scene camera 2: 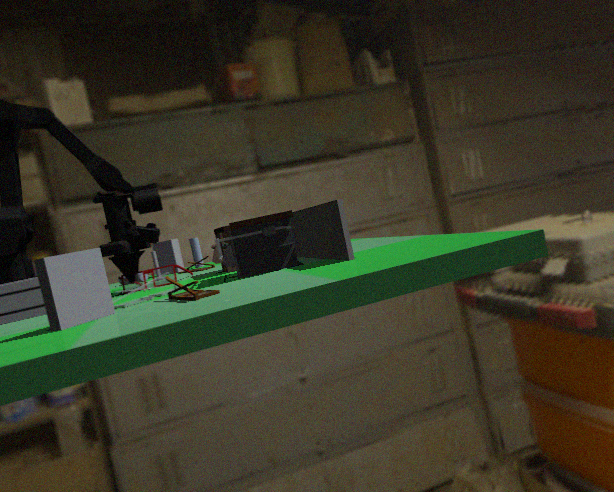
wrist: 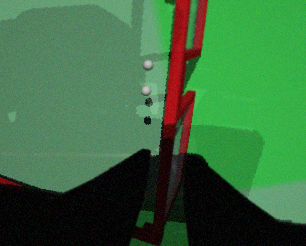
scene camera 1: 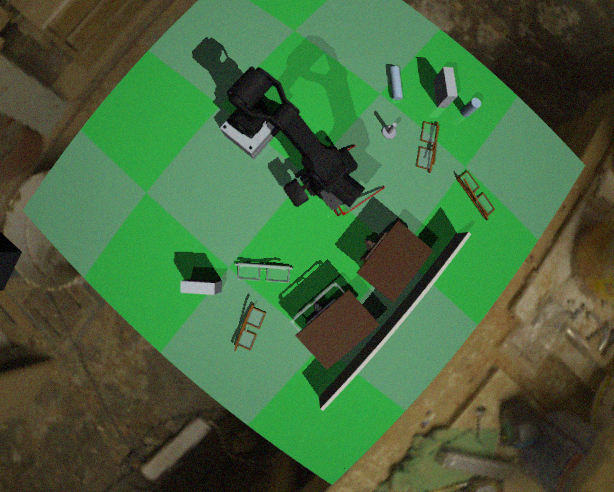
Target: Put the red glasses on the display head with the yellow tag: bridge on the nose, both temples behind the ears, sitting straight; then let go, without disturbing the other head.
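You'd see the gripper in the wrist view, and it's there in scene camera 1 as well. The pictures show a display head too, along with that gripper.
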